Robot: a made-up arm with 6 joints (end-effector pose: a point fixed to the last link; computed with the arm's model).
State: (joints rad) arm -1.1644 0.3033 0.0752 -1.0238 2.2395 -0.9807
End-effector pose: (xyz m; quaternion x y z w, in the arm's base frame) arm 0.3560 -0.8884 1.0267 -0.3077 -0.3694 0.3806 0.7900
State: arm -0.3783 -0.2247 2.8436 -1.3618 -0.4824 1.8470
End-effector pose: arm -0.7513 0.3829 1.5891 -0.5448 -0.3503 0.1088 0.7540
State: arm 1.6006 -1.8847 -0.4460 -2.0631 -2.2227 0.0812
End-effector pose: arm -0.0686 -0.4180 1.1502 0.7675 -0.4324 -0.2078 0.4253
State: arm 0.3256 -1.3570 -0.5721 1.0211 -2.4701 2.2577
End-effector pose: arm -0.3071 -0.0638 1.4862 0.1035 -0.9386 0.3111 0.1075
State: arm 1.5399 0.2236 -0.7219 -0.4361 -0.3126 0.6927
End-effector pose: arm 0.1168 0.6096 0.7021 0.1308 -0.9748 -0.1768 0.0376
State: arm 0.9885 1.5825 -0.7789 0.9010 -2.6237 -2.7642
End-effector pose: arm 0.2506 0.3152 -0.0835 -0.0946 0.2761 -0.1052 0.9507
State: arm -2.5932 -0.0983 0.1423 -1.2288 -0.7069 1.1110
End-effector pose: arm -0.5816 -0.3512 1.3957 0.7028 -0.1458 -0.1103 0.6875
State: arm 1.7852 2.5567 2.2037 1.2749 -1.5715 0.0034
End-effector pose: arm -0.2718 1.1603 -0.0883 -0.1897 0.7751 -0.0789 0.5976
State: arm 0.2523 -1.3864 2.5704 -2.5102 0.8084 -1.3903
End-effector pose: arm -1.3055 -0.1008 0.3169 0.4479 -0.5921 0.0322 0.6691
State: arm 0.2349 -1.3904 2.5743 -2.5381 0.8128 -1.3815
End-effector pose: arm -1.3023 -0.0730 0.3063 0.4332 -0.6009 0.0250 0.6713
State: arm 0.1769 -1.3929 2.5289 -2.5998 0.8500 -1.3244
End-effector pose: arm -1.3200 0.0073 0.3234 0.3996 -0.5863 -0.0165 0.7045
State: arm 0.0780 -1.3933 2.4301 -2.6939 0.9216 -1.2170
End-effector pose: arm -1.3482 0.1443 0.3724 0.3458 -0.5405 -0.1018 0.7602
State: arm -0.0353 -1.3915 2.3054 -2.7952 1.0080 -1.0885
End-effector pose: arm -1.3635 0.3049 0.4421 0.2838 -0.4713 -0.2143 0.8071
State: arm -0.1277 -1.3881 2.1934 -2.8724 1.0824 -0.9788
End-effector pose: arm -1.3607 0.4376 0.5118 0.2326 -0.4009 -0.3151 0.8282
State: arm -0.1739 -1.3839 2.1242 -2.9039 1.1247 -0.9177
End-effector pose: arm -1.3562 0.5039 0.5618 0.2082 -0.3531 -0.3708 0.8333
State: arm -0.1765 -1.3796 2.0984 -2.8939 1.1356 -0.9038
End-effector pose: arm -1.3616 0.5077 0.5884 0.2104 -0.3323 -0.3819 0.8363
